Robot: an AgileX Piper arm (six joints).
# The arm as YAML. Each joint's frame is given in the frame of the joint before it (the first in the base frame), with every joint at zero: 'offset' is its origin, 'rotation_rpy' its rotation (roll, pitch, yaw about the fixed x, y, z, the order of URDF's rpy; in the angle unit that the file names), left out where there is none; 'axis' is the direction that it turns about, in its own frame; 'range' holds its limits. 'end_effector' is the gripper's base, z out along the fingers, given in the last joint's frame.
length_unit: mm
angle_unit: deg
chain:
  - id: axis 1
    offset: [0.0, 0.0, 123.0]
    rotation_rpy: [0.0, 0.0, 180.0]
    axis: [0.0, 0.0, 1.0]
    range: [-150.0, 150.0]
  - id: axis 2
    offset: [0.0, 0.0, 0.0]
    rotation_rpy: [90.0, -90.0, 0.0]
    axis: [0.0, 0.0, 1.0]
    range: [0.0, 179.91]
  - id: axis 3
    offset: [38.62, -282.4, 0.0]
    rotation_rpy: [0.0, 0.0, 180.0]
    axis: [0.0, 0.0, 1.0]
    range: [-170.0, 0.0]
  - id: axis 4
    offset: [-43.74, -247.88, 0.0]
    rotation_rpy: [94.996, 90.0, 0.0]
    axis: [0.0, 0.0, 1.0]
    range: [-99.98, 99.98]
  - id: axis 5
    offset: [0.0, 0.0, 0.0]
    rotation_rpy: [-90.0, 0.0, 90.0]
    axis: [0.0, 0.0, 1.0]
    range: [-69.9, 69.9]
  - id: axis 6
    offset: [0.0, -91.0, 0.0]
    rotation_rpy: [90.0, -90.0, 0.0]
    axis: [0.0, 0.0, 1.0]
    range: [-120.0, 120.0]
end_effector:
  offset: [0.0, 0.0, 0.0]
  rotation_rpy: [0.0, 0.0, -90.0]
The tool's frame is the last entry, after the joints.
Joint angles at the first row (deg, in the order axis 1, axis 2, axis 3, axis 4, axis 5, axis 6):
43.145, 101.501, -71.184, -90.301, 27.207, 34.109
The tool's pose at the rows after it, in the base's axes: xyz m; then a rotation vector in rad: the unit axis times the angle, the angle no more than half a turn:
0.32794 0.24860 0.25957 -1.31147 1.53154 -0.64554
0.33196 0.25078 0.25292 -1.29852 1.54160 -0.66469
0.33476 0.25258 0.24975 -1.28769 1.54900 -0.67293
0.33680 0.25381 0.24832 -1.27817 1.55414 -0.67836
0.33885 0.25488 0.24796 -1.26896 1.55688 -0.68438
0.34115 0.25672 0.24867 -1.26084 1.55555 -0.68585
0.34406 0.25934 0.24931 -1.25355 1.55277 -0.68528
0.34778 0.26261 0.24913 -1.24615 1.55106 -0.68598
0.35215 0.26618 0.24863 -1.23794 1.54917 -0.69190
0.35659 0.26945 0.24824 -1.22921 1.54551 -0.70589
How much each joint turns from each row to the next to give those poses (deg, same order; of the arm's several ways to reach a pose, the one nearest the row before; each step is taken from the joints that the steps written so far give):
0.095, 2.067, -0.334, -2.506, 1.428, 2.918
0.082, 1.520, -0.499, -1.514, 1.321, 1.994
0.050, 0.962, -0.592, -0.475, 0.735, 0.920
0.025, 0.623, -0.520, -0.164, 0.521, 0.494
0.000, 0.514, -0.595, -0.070, 0.469, 0.243
0.002, 0.514, -0.835, -0.026, 0.191, 0.092
-0.002, 0.683, -1.077, -0.012, 0.064, 0.040
0.001, 0.955, -1.317, 0.038, 0.137, 0.003
0.012, 1.148, -1.527, 0.044, 0.371, -0.123
0.032, 1.169, -1.547, -0.088, 0.700, -0.238

